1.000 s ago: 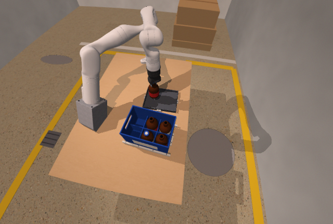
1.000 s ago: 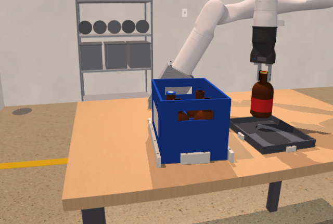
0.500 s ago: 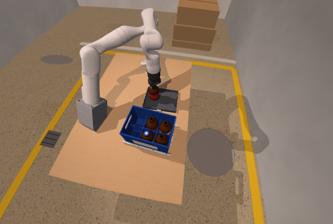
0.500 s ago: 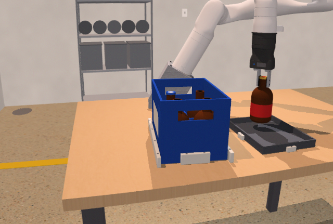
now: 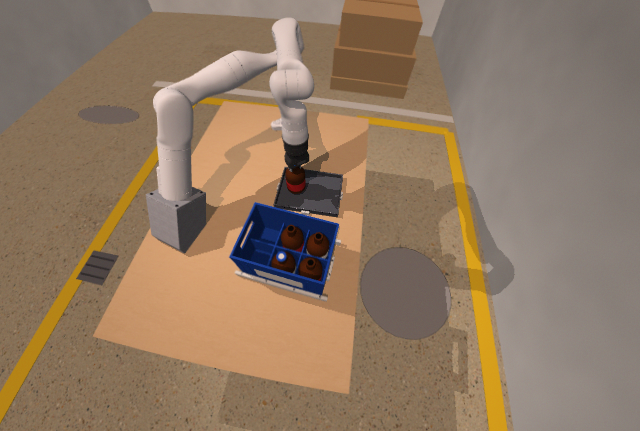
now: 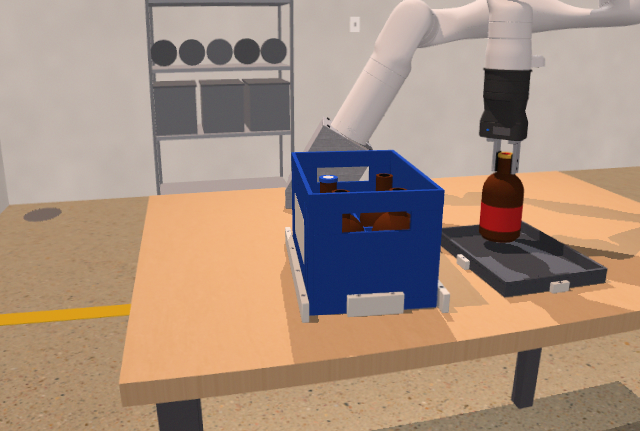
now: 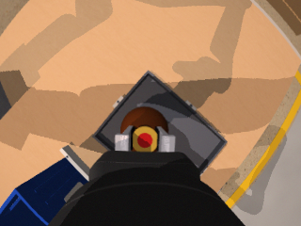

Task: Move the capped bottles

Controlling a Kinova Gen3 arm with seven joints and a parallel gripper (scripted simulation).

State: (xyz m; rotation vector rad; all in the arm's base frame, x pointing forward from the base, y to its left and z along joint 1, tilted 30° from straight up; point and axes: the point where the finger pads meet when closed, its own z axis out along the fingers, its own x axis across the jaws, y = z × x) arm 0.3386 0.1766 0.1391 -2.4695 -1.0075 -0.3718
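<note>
My gripper is now 7 cm short of the blue crate, 28 cm to the left of it and 8 cm above it. The rest, counted from my hand: dark tray (5 cm ahead, 1 cm to the left, 15 cm below).
</note>
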